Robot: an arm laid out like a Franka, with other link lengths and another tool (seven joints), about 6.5 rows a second.
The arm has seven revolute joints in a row. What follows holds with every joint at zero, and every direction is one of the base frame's.
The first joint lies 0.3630 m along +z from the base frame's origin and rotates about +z.
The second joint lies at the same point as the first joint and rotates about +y.
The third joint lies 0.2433 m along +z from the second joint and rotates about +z.
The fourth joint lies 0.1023 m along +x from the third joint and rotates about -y.
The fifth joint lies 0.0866 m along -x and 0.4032 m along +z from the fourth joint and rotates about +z.
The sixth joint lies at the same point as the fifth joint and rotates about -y.
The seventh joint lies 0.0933 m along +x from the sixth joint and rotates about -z.
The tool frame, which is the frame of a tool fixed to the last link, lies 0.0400 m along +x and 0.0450 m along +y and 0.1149 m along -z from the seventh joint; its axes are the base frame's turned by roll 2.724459, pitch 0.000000 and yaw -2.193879 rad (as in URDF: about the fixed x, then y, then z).
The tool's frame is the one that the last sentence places.
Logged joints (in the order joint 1, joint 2, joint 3, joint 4, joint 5, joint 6, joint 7), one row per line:
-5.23 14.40 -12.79 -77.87 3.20 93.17 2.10
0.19 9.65 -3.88 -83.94 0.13 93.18 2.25
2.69 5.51 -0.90 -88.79 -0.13 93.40 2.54
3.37 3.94 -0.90 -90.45 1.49 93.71 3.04
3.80 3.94 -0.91 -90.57 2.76 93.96 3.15
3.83 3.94 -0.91 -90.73 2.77 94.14 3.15
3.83 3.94 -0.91 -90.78 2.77 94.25 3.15
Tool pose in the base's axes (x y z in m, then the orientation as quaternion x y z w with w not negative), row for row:
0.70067 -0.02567 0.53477 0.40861 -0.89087 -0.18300 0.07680
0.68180 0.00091 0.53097 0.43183 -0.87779 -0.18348 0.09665
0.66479 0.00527 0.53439 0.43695 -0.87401 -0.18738 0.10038
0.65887 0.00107 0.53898 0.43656 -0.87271 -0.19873 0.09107
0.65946 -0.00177 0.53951 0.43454 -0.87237 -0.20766 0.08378
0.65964 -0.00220 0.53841 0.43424 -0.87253 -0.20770 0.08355
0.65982 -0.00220 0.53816 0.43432 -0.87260 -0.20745 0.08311
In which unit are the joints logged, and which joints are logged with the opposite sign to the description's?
The joints are logged in degrees. Opposite sign: joint 1, joint 7.
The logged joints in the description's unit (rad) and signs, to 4 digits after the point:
0.0913 0.2513 -0.2232 -1.3591 0.0559 1.6261 -0.0367
-0.0033 0.1684 -0.0677 -1.4650 0.0023 1.6263 -0.0393
-0.0469 0.0962 -0.0157 -1.5497 -0.0023 1.6301 -0.0443
-0.0588 0.0688 -0.0157 -1.5787 0.0260 1.6355 -0.0531
-0.0663 0.0688 -0.0159 -1.5807 0.0482 1.6399 -0.0550
-0.0668 0.0688 -0.0159 -1.5835 0.0483 1.6431 -0.0550
-0.0668 0.0688 -0.0159 -1.5844 0.0483 1.6450 -0.0550

